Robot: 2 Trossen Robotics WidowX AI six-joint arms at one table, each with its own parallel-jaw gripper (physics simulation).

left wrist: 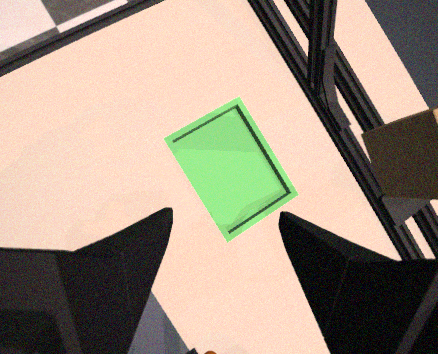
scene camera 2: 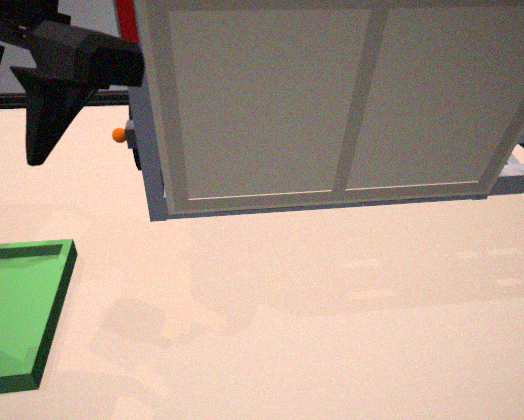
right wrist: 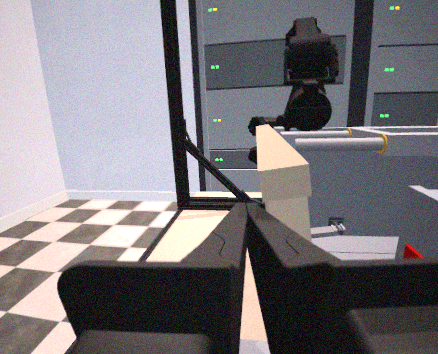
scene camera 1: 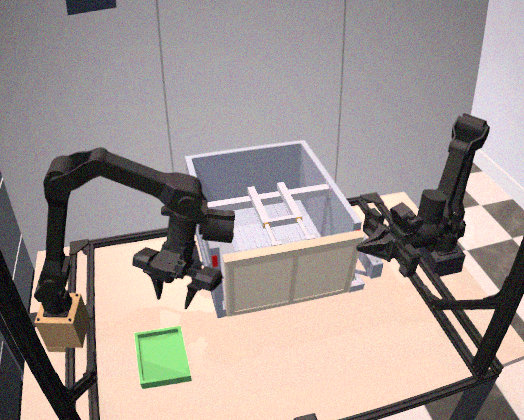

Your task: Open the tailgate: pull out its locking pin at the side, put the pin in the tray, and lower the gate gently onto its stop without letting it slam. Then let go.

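Frame: origin at the left arm's base, x back, y right, z up, level; centimetres.
Where they show: left gripper, fingertip midpoint: (left wrist: 226,216) (scene camera 2: 1,151) (scene camera 1: 172,304); right gripper, fingertip midpoint: (right wrist: 244,211) (scene camera 1: 357,248); left arm's base at its link origin: (scene camera 1: 57,307); right arm's base at its link origin: (scene camera 1: 443,247).
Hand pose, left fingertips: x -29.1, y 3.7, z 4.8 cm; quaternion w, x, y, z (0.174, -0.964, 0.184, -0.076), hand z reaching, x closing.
Each offset is from my left fingertips to the top centre of the thing. "pt": to the spot under its first point.
The beige tailgate (scene camera 1: 260,286) (scene camera 2: 265,100) (right wrist: 283,155) stands upright, closing the front of the grey truck bed @[pt dx -18.7, dy -43.7, dz +5.9 cm] (scene camera 1: 250,170). The locking pin's orange ball (scene camera 2: 119,135) (left wrist: 210,352) sticks out at the tailgate's left side, low on the post; in scene camera 1 the left gripper and post area hide it. My left gripper (scene camera 1: 173,302) (left wrist: 226,216) is open and empty, pointing down left of the tailgate, above and behind the green tray @[dx +4.4, dy +3.0, dz -13.5 cm] (scene camera 1: 166,382) (scene camera 2: 55,320) (left wrist: 170,139). The tray is empty. My right gripper (scene camera 1: 360,247) (right wrist: 244,211) is shut and empty beside the tailgate's upper right corner.
A red marker @[pt dx -9.9, dy -3.3, dz +8.8 cm] (scene camera 1: 215,261) (scene camera 2: 127,20) is on the bed's left post. A light ladder-like frame @[pt dx -24.3, dy -11.0, dz +13.1 cm] (scene camera 1: 282,219) lies over the bed. Black frame rails (scene camera 1: 91,310) edge the table. A wooden block (scene camera 1: 61,335) carries the left arm's base.
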